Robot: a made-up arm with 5 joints.
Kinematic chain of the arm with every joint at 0, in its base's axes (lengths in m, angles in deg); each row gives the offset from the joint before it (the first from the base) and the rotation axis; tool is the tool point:
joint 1: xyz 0 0 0.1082 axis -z
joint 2: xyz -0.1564 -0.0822 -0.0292 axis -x
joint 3: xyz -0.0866 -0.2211 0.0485 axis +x
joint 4: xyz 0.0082 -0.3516 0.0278 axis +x
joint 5: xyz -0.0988 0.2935 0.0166 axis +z
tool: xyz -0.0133 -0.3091 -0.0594
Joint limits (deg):
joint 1: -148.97..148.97
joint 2: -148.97..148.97
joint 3: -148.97..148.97
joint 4: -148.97..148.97
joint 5: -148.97..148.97
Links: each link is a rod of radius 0.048 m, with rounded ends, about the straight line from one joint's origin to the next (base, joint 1, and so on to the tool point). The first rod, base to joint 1, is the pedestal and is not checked.
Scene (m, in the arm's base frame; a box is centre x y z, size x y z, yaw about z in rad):
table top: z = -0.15
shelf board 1: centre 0.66 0.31 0 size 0.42 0.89 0.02 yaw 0.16
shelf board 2: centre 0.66 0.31 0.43 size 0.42 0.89 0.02 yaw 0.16
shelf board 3: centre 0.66 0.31 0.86 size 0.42 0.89 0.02 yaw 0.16
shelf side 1: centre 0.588 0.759 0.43 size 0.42 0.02 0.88 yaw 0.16
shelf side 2: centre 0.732 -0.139 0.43 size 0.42 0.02 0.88 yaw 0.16
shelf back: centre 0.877 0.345 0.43 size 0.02 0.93 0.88 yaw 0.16
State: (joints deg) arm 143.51 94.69 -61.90 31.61 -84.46
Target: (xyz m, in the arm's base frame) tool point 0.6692 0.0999 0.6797
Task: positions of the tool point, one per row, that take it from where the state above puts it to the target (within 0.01 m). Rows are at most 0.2 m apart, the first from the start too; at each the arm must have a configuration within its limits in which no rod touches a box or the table.
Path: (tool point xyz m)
1: 0.5053 0.4143 0.2111
2: 0.3943 0.5205 0.2184
3: 0.2631 0.5976 0.2299
4: 0.1174 0.6421 0.2461
5: -0.0365 0.6512 0.2668
6: -0.1915 0.6222 0.2915
7: -0.3386 0.5538 0.3191
8: -0.1749 0.6299 0.3732
9: 0.0069 0.6583 0.4275
10: 0.1920 0.6344 0.4813
11: 0.3645 0.5588 0.5340
12: 0.5094 0.4370 0.5851
13: 0.6139 0.2795 0.6339
14: 0.6692 0.0999 0.6797

